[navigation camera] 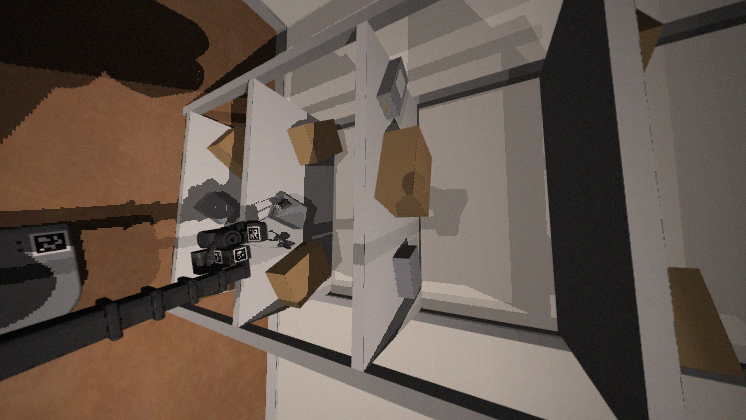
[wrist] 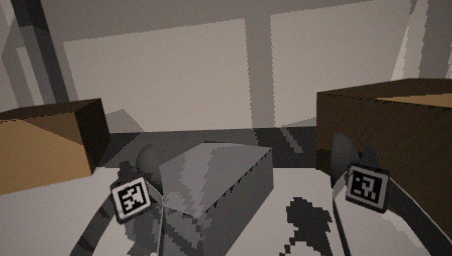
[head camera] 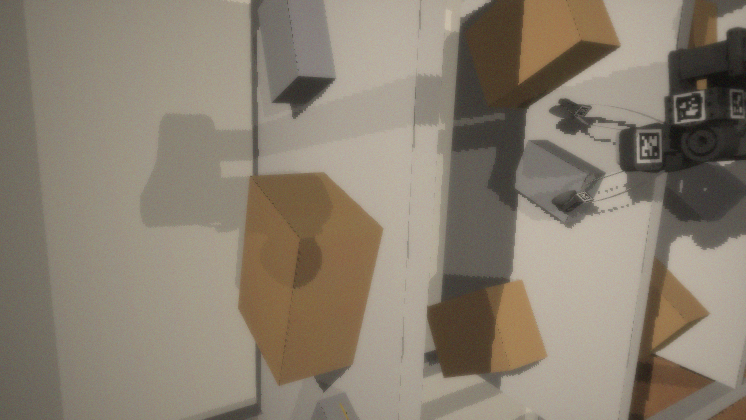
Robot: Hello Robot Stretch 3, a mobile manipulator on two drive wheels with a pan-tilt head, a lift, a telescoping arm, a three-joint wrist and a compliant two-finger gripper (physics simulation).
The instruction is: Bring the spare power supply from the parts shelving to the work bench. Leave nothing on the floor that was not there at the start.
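Observation:
A grey box point(head camera: 542, 169) point(navigation camera: 293, 214) point(wrist: 215, 172) sits turned at an angle on a white shelf board point(head camera: 584, 271) point(navigation camera: 274, 140) of the parts shelving. Its colour fits a power supply, but no label shows. My gripper point(head camera: 567, 154) point(navigation camera: 283, 221) point(wrist: 242, 156) is open around the front of this box. In the wrist view the left fingertip is close to the box's left side; a wide gap separates the right fingertip from its right side. Whether the left fingertip touches it, I cannot tell. The box rests on the shelf. The work bench does not show.
Brown cartons stand on both sides, one point(head camera: 548, 31) point(navigation camera: 287, 281) point(wrist: 390, 135) close to the right fingertip, another point(head camera: 485, 333) point(navigation camera: 315, 140) point(wrist: 45, 142) farther left. Another shelf holds a large carton point(head camera: 328, 260) point(navigation camera: 401, 156) and grey boxes point(navigation camera: 391, 88) point(navigation camera: 406, 273). A dark box point(navigation camera: 216, 206) sits on the end shelf.

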